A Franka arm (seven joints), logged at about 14 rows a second.
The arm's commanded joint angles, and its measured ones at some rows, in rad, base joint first. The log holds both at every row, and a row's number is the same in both.
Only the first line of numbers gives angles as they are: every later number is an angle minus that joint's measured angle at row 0.
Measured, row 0: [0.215 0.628 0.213 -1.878 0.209 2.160 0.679]
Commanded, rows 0 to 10: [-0.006 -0.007 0.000 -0.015 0.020 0.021 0.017]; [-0.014 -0.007 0.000 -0.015 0.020 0.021 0.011]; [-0.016 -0.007 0.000 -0.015 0.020 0.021 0.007]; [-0.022 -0.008 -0.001 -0.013 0.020 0.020 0.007]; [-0.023 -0.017 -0.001 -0.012 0.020 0.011 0.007]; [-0.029 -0.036 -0.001 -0.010 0.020 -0.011 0.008]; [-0.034 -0.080 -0.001 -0.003 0.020 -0.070 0.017]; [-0.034 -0.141 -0.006 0.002 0.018 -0.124 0.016]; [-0.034 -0.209 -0.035 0.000 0.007 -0.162 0.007]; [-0.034 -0.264 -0.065 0.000 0.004 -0.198 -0.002]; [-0.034 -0.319 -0.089 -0.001 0.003 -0.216 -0.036]
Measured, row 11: [-0.033 -0.159 -0.041 0.038 0.002 -0.152 -0.003]
